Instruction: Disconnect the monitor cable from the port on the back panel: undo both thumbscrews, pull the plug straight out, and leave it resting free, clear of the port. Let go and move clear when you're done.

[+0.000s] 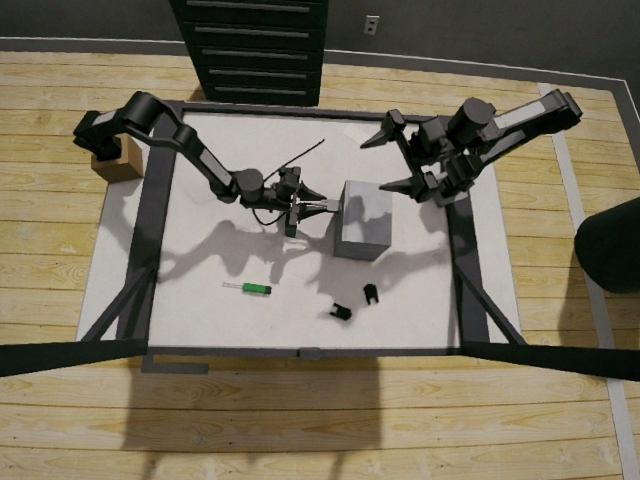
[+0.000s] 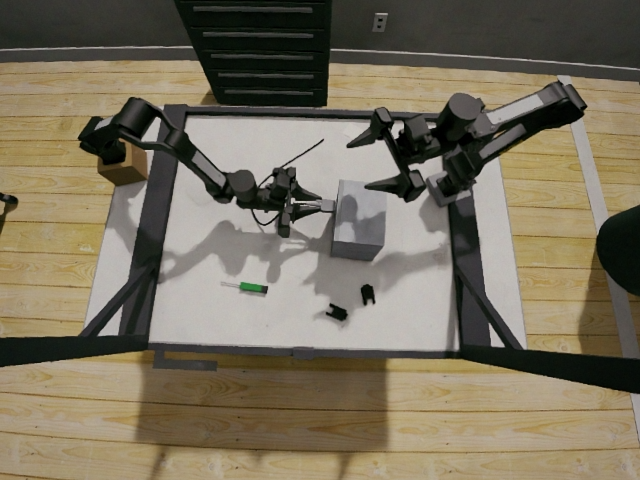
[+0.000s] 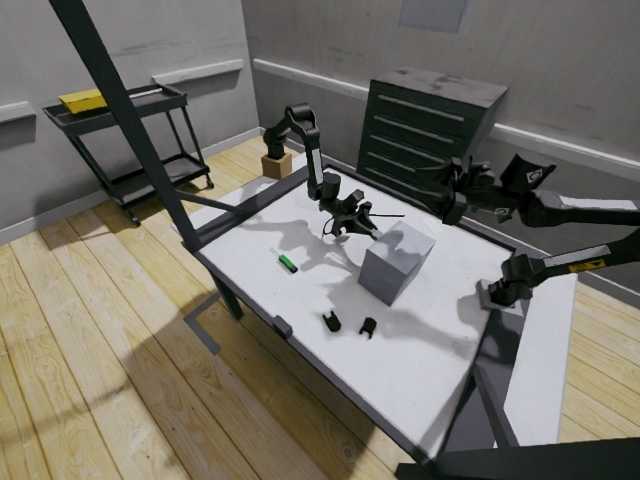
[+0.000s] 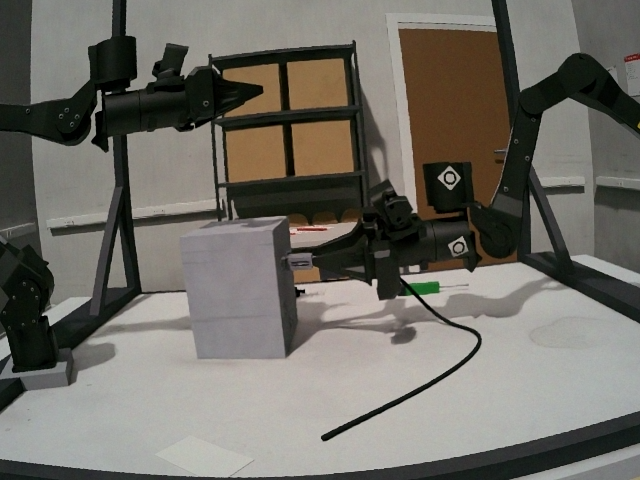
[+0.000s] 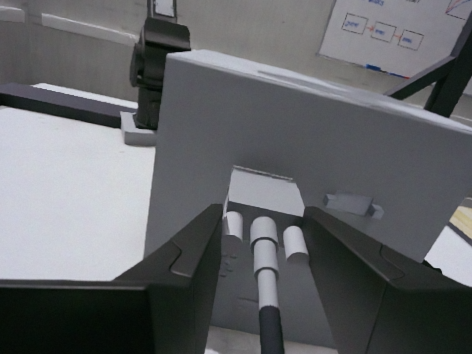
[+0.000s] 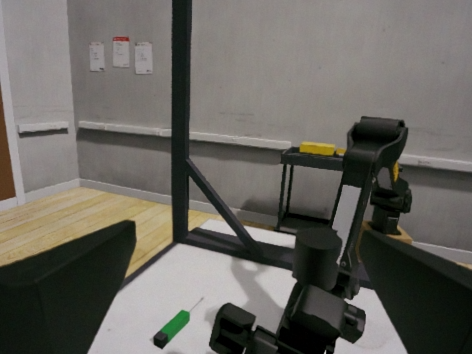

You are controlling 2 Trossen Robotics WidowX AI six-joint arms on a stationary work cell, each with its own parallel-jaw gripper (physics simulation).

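Frame: origin at the left arm's base, x ahead, y left, z up, level; centimetres.
Seen in the pictures: left gripper, fingertip midpoint: (image 1: 326, 204) (image 2: 321, 204) (image 3: 374, 232) (image 4: 312, 257) (image 5: 262, 215); right gripper, fingertip midpoint: (image 1: 369, 167) (image 2: 355, 166) (image 3: 413, 180) (image 4: 253, 95) (image 6: 250, 236); left arm's base, link origin: (image 1: 109, 149) (image 2: 114, 153) (image 3: 276, 155) (image 6: 384, 228); right arm's base, link origin: (image 1: 447, 187) (image 2: 449, 185) (image 3: 501, 296) (image 4: 36, 362) (image 5: 153, 123).
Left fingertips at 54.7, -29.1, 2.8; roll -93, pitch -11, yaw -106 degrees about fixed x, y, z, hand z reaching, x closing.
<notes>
Offsets run from my left fingertips to a thing's top centre, as dx, dy, dz. "spot": to the spot under its first point.
The grey box @[+8.4, -5.6, +4.5] (image 1: 364, 219) (image 3: 385, 279) (image 4: 235, 299) (image 5: 270, 115) stands on the table. The light plug @[+0.0, -0.2, +0.3] (image 1: 333, 206) (image 2: 327, 205) (image 4: 300, 260) (image 5: 265, 192) sits at its side panel; how deep it sits is hard to tell. Its two thumbscrews, left (image 5: 233, 225) and right (image 5: 295, 244), flank the cable sleeve. The black cable (image 5: 271, 325) (image 4: 444, 377) runs back and bends down to the table. My left gripper (image 5: 262, 215) (image 1: 326, 203) is narrowed around the plug's rear, its fingers against both thumbscrews. My right gripper (image 1: 371, 166) (image 2: 357, 165) (image 6: 250, 236) is wide open and empty, high above the box.
A second, empty connector @[spot: +2.2, -6.2, -0.6] (image 5: 350, 204) shows on the same panel. A green screwdriver @[-24.8, -14.8, -10.0] (image 1: 254, 288) (image 3: 287, 262) and two small black pieces, one @[-1.3, -27.1, -10.2] (image 1: 341, 311) and another @[+8.1, -24.1, -10.2] (image 1: 371, 293), lie toward the table's front. A paper sheet @[+17.7, +26.6, -11.7] (image 4: 204, 455) lies near the back edge.
</notes>
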